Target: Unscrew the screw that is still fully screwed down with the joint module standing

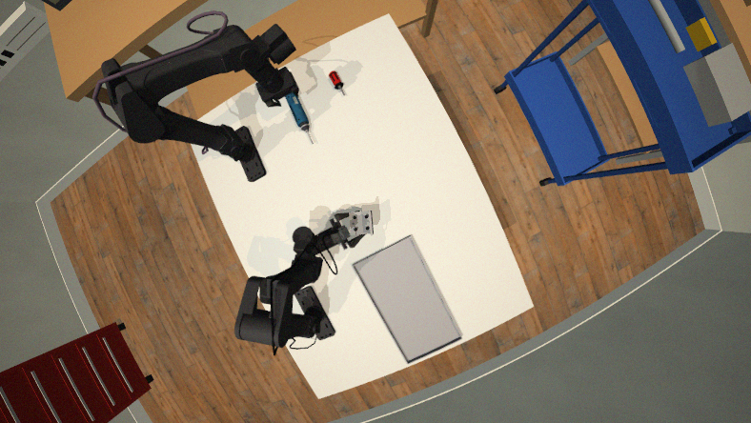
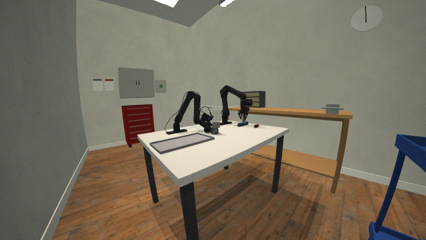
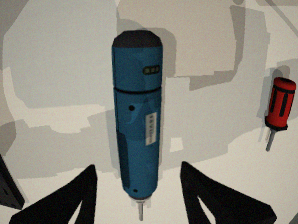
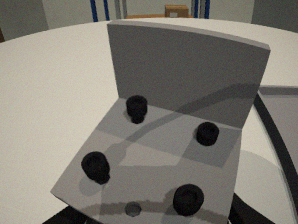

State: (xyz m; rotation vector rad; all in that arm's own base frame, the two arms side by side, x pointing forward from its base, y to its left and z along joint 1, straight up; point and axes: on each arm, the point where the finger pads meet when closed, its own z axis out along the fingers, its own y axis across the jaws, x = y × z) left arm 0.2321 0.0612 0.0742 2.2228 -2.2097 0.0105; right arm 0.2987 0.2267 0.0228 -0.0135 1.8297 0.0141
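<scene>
Now: right hand 5 cm below the grey bracket. The rest, counted from my right hand: flat grey tray (4 cm ahead, 32 cm to the right, 2 cm below); then red-handled screwdriver (11 cm ahead, 47 cm to the left, 1 cm below).
</scene>
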